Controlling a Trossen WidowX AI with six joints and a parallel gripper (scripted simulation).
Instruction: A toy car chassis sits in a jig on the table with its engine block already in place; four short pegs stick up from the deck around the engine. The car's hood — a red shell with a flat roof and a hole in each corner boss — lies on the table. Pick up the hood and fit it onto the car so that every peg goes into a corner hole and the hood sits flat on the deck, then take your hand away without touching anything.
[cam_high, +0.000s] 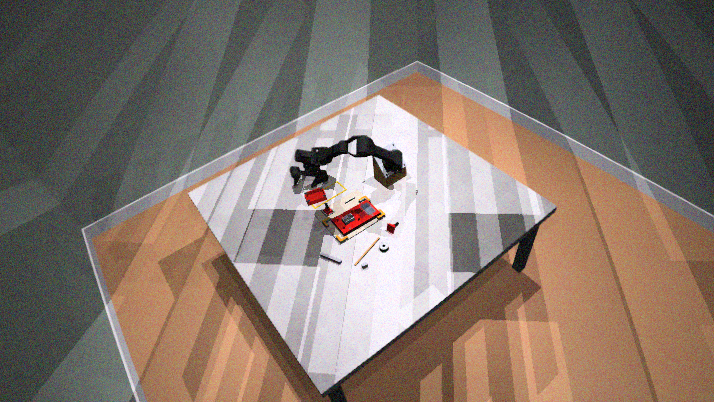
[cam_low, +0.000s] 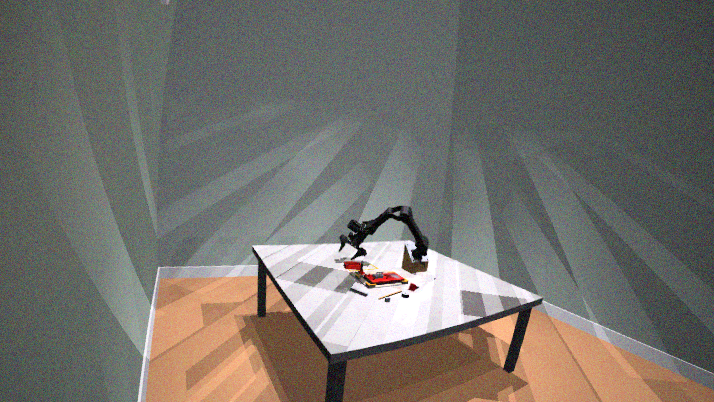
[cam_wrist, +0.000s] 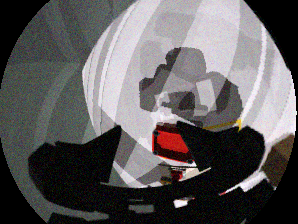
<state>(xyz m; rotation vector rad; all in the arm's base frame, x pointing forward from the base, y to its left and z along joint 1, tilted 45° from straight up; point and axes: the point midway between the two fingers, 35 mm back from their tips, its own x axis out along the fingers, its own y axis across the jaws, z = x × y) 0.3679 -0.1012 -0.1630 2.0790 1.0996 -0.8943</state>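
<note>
My gripper tip is 30 mm past the red hood, 60 mm to the right of it and 40 mm above it. Also, from my gripper tip: grey engine block 60 mm behind, 310 mm to the left, 30 mm below; then grey bar 110 mm ahead, 420 mm to the left, 40 mm below; then wooden stick 40 mm behind, 490 mm to the left, 50 mm below.
</note>
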